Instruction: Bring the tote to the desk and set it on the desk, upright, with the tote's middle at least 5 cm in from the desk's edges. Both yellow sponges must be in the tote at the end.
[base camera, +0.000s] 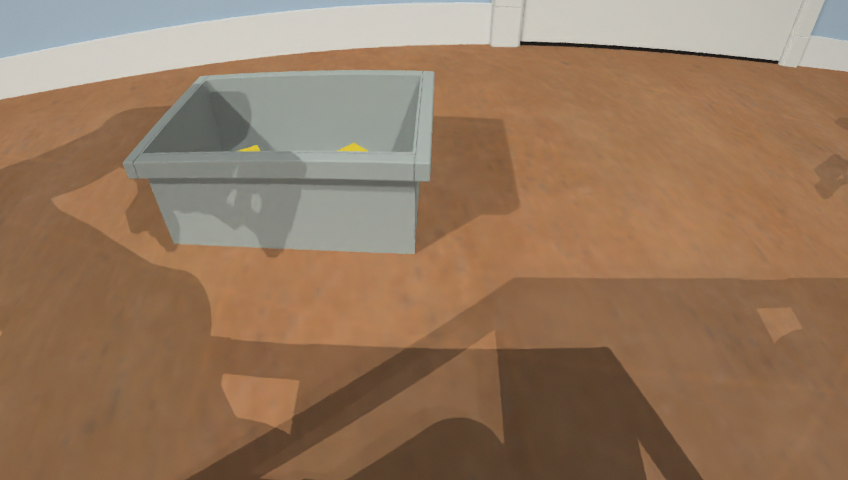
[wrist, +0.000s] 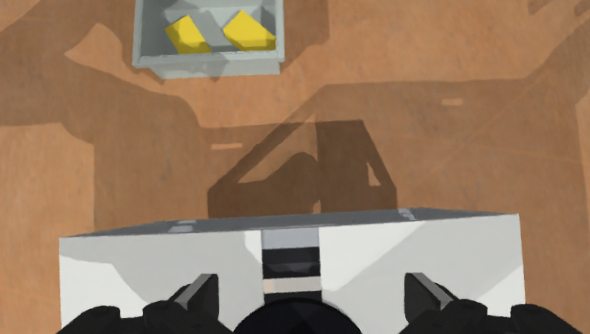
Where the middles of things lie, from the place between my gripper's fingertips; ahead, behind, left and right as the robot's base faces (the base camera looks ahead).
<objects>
The grey tote (base camera: 298, 192) lies 420 mm ahead of my hand, 160 mm to the left of it and 520 mm below it.
</objects>
